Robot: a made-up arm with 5 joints.
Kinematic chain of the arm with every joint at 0, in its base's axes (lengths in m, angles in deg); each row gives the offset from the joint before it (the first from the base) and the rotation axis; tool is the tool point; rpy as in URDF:
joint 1: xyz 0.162 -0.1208 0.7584 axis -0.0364 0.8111 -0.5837
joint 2: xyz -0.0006 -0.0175 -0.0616 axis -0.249 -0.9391 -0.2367
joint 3: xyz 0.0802 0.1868 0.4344 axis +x
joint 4: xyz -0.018 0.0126 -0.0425 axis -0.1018 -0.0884 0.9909
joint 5: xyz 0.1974 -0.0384 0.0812 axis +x
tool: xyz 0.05 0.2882 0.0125 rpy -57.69 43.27 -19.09
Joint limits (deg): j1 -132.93..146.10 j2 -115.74..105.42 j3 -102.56..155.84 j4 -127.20..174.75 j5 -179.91..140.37
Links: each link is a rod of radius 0.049 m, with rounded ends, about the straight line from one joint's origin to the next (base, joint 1, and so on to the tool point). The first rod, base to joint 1, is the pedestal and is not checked.
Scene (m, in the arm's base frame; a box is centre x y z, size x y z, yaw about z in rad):
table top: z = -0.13
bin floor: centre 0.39 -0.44 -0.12 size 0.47 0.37 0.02 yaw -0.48
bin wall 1: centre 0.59 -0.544 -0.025 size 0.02 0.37 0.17 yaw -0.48
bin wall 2: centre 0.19 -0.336 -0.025 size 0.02 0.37 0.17 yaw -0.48
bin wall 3: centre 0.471 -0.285 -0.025 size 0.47 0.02 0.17 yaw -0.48
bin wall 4: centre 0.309 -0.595 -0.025 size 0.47 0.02 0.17 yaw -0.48
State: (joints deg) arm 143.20 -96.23 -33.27 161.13 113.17
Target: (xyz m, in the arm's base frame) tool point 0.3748 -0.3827 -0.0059
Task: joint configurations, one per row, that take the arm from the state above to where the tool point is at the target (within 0.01 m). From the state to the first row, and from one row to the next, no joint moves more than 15 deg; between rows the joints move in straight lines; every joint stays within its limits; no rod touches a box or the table.
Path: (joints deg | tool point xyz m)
1: 132.49 -96.09 -40.45 163.54 126.68 | 0.1925 -0.4587 0.1527
2: 121.78 -95.94 -47.62 165.96 140.19 | 0.3748 -0.3827 0.2287
3: 115.42 -97.21 -34.27 155.13 134.14 | 0.3909 -0.3740 0.1374
4: 109.07 -98.48 -20.92 144.30 128.09 | 0.3896 -0.3749 0.0574
5: 102.71 -99.75 -7.57 133.48 122.05 | 0.3749 -0.3827 -0.0059

